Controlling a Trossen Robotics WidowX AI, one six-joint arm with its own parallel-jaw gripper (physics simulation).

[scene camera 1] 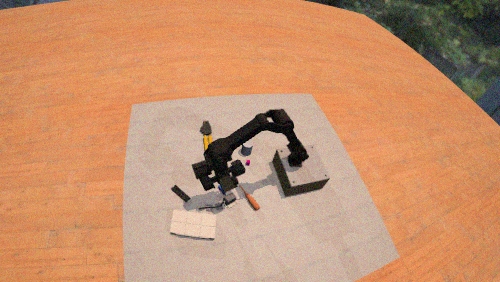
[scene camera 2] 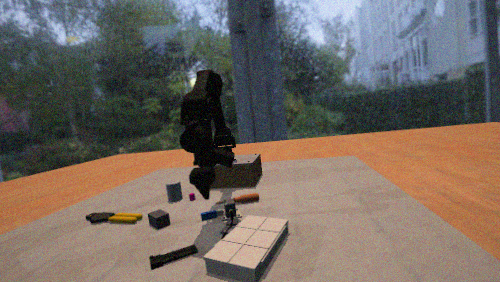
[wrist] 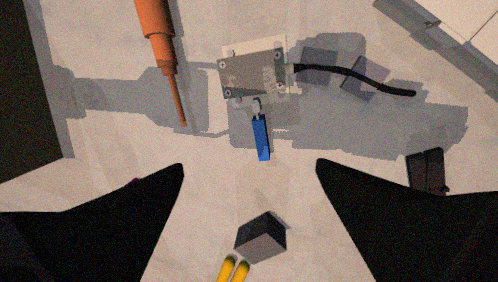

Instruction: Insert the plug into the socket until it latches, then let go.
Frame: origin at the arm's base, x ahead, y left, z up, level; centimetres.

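Where they show: gripper, fingertip midpoint: (scene camera 2: 208, 191) (wrist: 250, 167); arm's base, origin of the base link: (scene camera 1: 294, 161).
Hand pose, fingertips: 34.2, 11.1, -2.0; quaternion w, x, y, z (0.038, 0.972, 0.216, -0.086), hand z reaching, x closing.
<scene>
Things, the pixels of their top centre, and the offset from my fingertips, as dx, dy, dz. "spot": a spot on its surface instead. Level surfaces: height alone.
- grey screwed box, middle of its top: (wrist: 256, 74) (scene camera 2: 229, 201) (scene camera 1: 229, 197) -2.4, +5.1, -3.9
- mat, its level: dz -8.4
- blue bar with a pale tip, middle of its top: (wrist: 259, 133) (scene camera 2: 211, 211) (scene camera 1: 223, 190) +0.0, +0.2, -6.2
- orange screwdriver, middle of its top: (wrist: 155, 51) (scene camera 2: 236, 196) (scene camera 1: 249, 195) -11.7, +3.2, -5.7
- white tiled block, middle of its top: (scene camera 2: 250, 235) (scene camera 1: 193, 223) +13.4, +18.1, -4.9
- black bar, middle of its top: (wrist: 435, 195) (scene camera 2: 173, 251) (scene camera 1: 180, 192) +20.0, +2.1, -6.8
- dark cube, middle of its top: (wrist: 259, 250) (scene camera 2: 157, 213) +7.0, -14.3, -4.9
- yellow-handled pliers, surface spot: (scene camera 2: 125, 218) spot: +9.1, -26.3, -6.6
- grey cylinder, middle of its top: (scene camera 2: 172, 182) (scene camera 1: 248, 143) -12.7, -24.5, -1.4
The socket, a grey screwed box (scene camera 1: 229, 199) (scene camera 2: 230, 210) (wrist: 250, 74) with a black cable, stands on the mat (scene camera 1: 300, 235). The plug, a blue bar with a pale tip (scene camera 1: 221, 189) (scene camera 2: 209, 215) (wrist: 261, 139), lies in line with the socket's near side in the wrist view. Its tip meets the box's edge there; how deep it sits is hidden. My gripper (scene camera 2: 205, 194) (wrist: 250, 167) is open and empty, its fingers wide apart, raised above and back from the plug. In scene camera 1 the arm hides its fingertips.
An orange screwdriver (scene camera 1: 251, 200) (scene camera 2: 246, 198) (wrist: 155, 30) lies beside the socket. A white tiled block (scene camera 1: 193, 224) (scene camera 2: 247, 240), black bar (scene camera 1: 180, 193) (scene camera 2: 173, 256) (wrist: 426, 171), dark cube (scene camera 2: 159, 219) (wrist: 260, 240), yellow-handled pliers (scene camera 2: 125, 218) and grey cylinder (scene camera 1: 246, 150) (scene camera 2: 174, 192) are around.
</scene>
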